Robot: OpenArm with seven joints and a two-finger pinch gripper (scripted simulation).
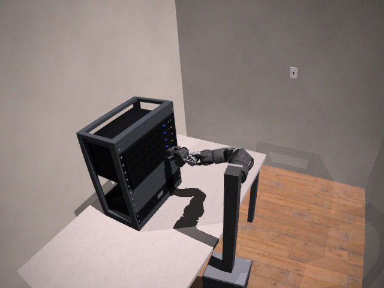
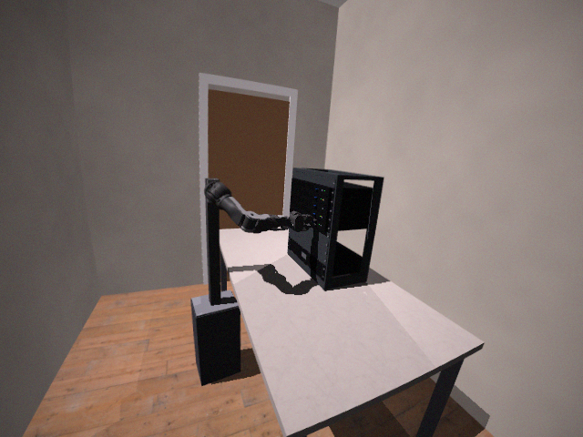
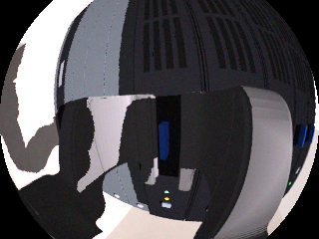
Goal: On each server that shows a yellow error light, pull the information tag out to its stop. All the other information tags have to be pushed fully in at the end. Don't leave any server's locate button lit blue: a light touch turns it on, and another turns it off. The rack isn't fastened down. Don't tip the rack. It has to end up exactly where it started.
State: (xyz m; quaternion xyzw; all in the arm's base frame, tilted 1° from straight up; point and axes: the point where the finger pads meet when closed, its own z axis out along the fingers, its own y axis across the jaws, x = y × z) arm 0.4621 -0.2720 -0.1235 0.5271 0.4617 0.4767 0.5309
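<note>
My gripper is now 4 cm short of the white information tag.
</note>
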